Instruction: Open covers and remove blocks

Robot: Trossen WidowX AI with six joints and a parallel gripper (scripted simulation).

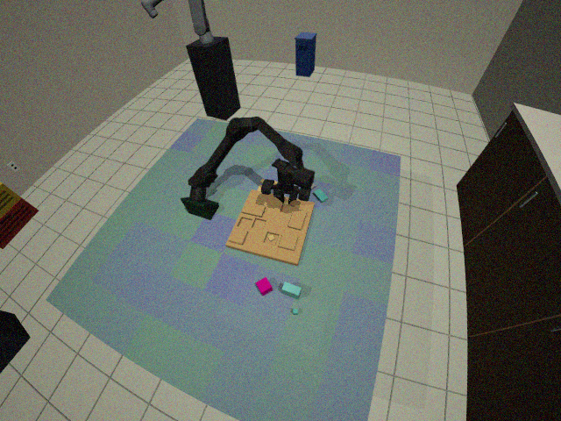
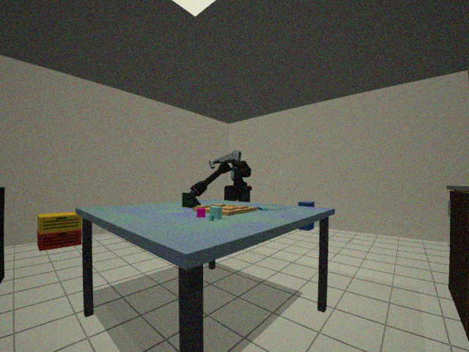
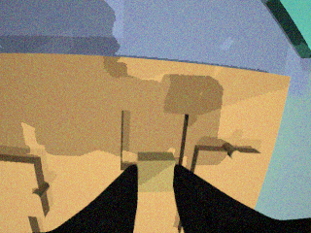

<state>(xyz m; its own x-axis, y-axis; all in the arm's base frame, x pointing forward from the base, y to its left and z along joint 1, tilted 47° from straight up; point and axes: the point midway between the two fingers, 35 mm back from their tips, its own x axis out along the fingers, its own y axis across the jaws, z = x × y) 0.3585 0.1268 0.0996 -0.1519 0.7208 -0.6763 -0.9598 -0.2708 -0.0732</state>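
My gripper tip is 110 mm to the left of the tan puzzle board, 40 mm above it and 20 mm past it. Also, from my gripper tip: cyan block (310 mm to the right, 180 mm ahead, 30 mm below); then oblong orange block (170 mm behind, 60 mm to the left, 60 mm below); then magenta block (340 mm to the right, 80 mm ahead, 40 mm below).
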